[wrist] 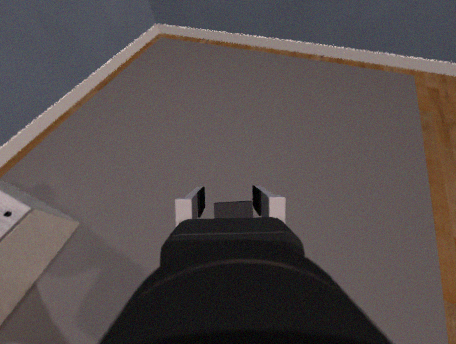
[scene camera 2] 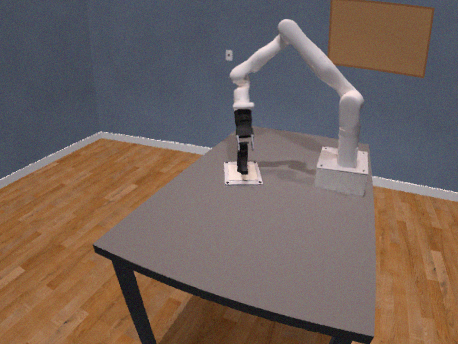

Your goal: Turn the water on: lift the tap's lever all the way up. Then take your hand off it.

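Where they show: gripper, fingertip midpoint: [wrist: 228, 196] [scene camera 2: 246, 150]; arm's base, link origin: [scene camera 2: 346, 163].
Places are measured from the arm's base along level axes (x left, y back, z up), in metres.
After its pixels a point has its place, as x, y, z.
Note:
The dark tap [scene camera 2: 242, 159] @(0.132, -0.462, -0.018) stands upright on a white square plate [scene camera 2: 227, 178] @(0.182, -0.514, -0.104) on the table. Its lever cannot be told apart from its body in the scene view, so its angle is unclear. In the wrist view a dark block [wrist: 233, 210] @(0.177, -0.436, 0.087), which looks like part of the tap, shows between the two fingers, with a gap at the left finger and little or none at the right. My gripper [scene camera 2: 245, 143] @(0.196, -0.421, 0.057) [wrist: 228, 196] @(0.196, -0.421, 0.057) points down at the top of the tap. It is open, its fingers wide apart, and grips nothing. The fingers partly hide the tap's top.
The robot's white base box [scene camera 2: 341, 181] @(0.075, -0.006, -0.058) [wrist: 37, 250] @(0.019, -0.132, -0.073) stands at the right of the table in the scene view and at the left edge in the wrist view. The grey table [scene camera 2: 240, 240] @(0.558, -0.288, -0.112) [wrist: 300, 125] @(0.501, -0.472, -0.112) has its far edge behind the tap, near the blue wall [scene camera 2: 165, 75].

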